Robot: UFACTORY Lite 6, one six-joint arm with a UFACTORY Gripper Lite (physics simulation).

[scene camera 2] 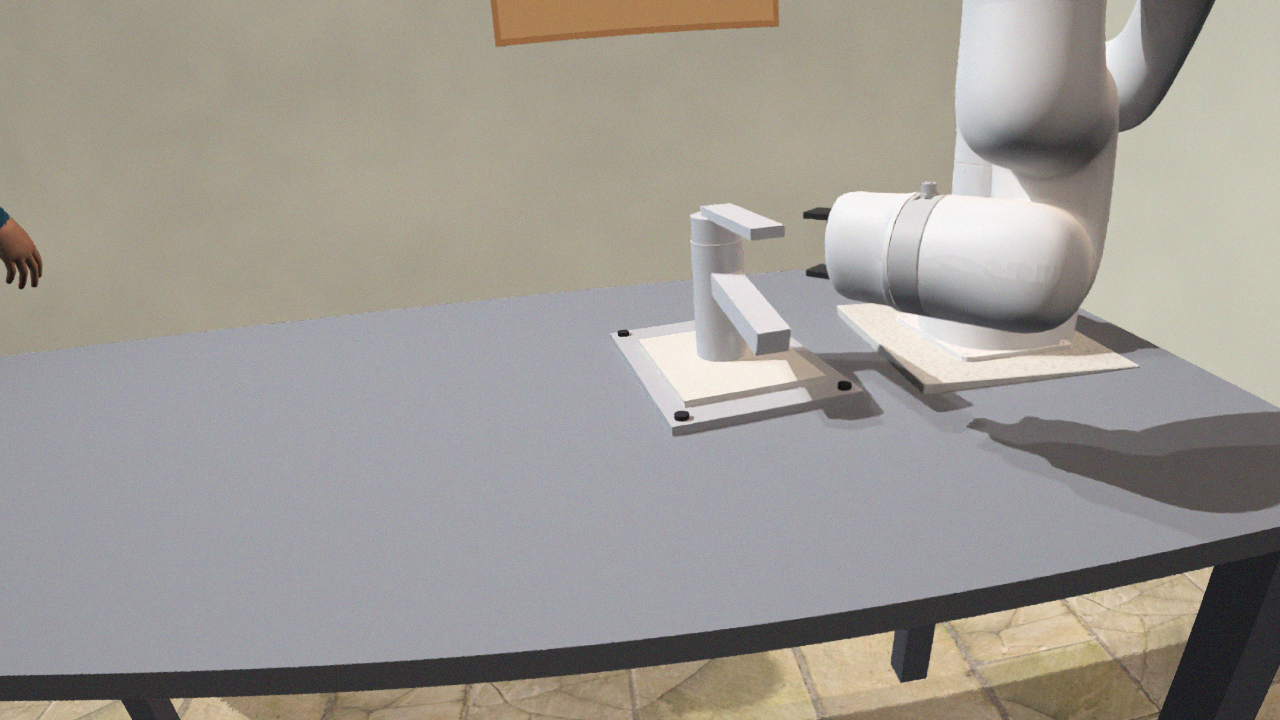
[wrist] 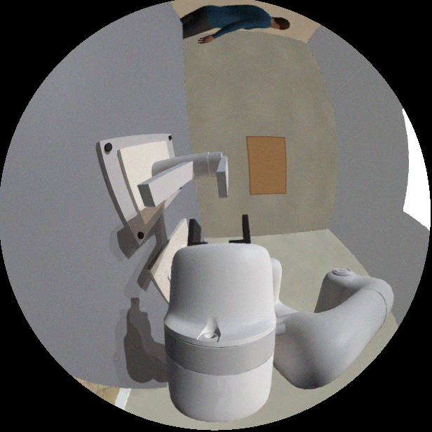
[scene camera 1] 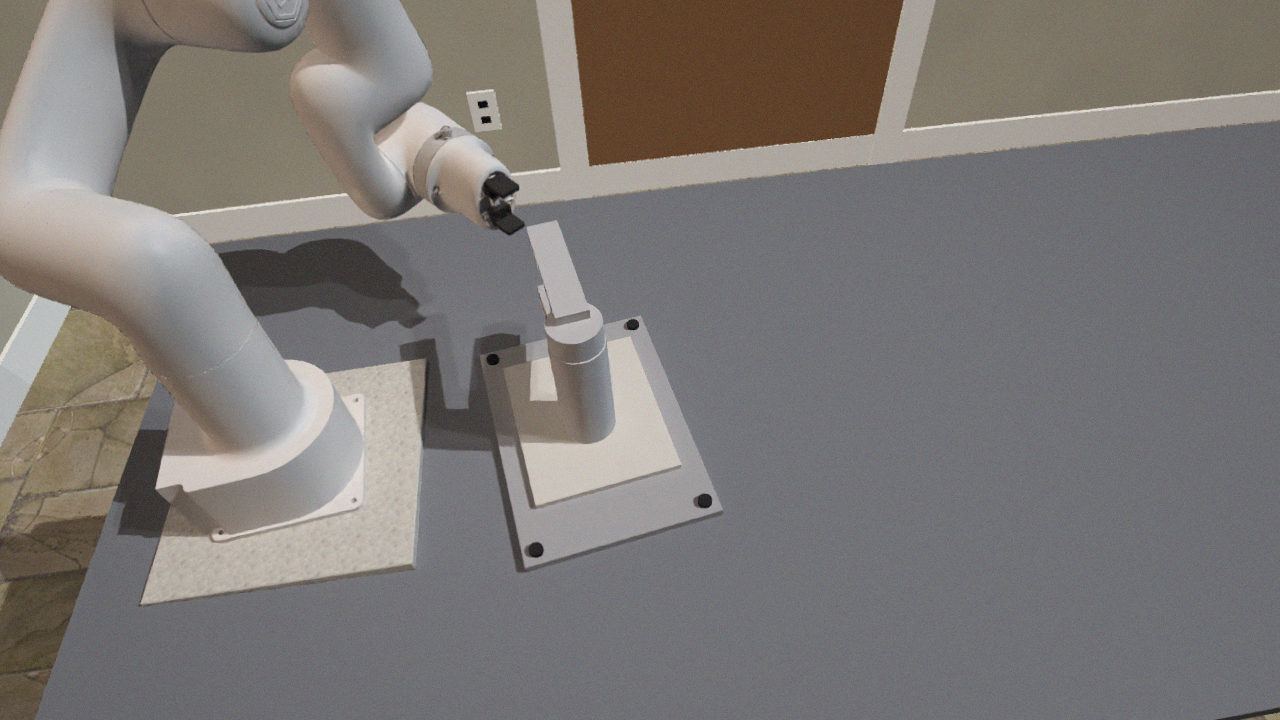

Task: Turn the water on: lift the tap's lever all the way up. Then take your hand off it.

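Seen in the pictures: hand, tool point: (scene camera 2: 823,242) (scene camera 1: 507,206); arm's base, link origin: (scene camera 2: 977,333) (scene camera 1: 298,464).
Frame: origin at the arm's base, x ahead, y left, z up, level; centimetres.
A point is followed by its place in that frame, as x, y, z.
Observation:
The tap's grey upright body (scene camera 1: 586,398) {26.6, -5.2, 7.3} (scene camera 2: 711,291) {28.0, -0.8, 7.5} (wrist: 200,165) carries a flat lever (scene camera 1: 558,268) {26.5, 2.6, 14.9} (scene camera 2: 741,220) {27.0, 5.4, 14.9} (wrist: 222,177) on top. The lever looks roughly level, lying above the block-shaped spout (scene camera 2: 751,315) {26.9, 7.0, 7.5} (wrist: 167,183), which is mostly hidden under it in scene camera 1. My gripper (scene camera 1: 512,205) (scene camera 2: 808,242) {23.4, 12.9, 14.3} (wrist: 219,219) is open and empty, its black fingers one above the other. Its tips are a short way from the lever's free end and do not touch it. In scene camera 2 the lever's end stands at a height between the two fingers.
The tap stands on a cream pad (scene camera 1: 617,470) {28.1, -8.6, 0.7} on a grey plate (scene camera 1: 617,532) {26.8, -14.1, 0.2} with black corner knobs. The robot's base stands on a speckled slab (scene camera 1: 393,528) {8.6, -9.1, 0.4} (scene camera 2: 939,376) {10.1, 8.6, 0.2} beside it. A wall with a brown panel (scene camera 1: 733,71) rises behind the table in scene camera 1.

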